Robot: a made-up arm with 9 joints. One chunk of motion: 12 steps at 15 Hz.
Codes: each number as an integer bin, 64 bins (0 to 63) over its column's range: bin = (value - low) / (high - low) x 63, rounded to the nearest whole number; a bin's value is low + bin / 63 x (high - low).
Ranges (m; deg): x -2.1..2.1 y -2.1..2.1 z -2.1..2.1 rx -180..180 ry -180..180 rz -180..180
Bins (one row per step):
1: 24 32 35 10 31 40
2: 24 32 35 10 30 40
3: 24 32 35 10 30 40
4: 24 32 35 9 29 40
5: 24 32 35 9 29 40
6: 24 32 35 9 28 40
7: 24 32 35 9 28 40
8: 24 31 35 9 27 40
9: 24 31 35 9 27 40
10: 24 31 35 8 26 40
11: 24 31 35 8 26 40
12: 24 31 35 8 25 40
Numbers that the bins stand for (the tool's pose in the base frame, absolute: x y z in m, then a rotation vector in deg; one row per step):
1: -0.5000 0.0333 0.2333 -122.86 -2.86 48.57
2: -0.5000 0.0333 0.2333 -122.86 -8.57 48.57
3: -0.5000 0.0333 0.2333 -122.86 -8.57 48.57
4: -0.5000 0.0333 0.2333 -128.57 -14.29 48.57
5: -0.5000 0.0333 0.2333 -128.57 -14.29 48.57
6: -0.5000 0.0333 0.2333 -128.57 -20.00 48.57
7: -0.5000 0.0333 0.2333 -128.57 -20.00 48.57
8: -0.5000 -0.0333 0.2333 -128.57 -25.71 48.57
9: -0.5000 -0.0333 0.2333 -128.57 -25.71 48.57
10: -0.5000 -0.0333 0.2333 -134.29 -31.43 48.57
11: -0.5000 -0.0333 0.2333 -134.29 -31.43 48.57
12: -0.5000 -0.0333 0.2333 -134.29 -37.14 48.57

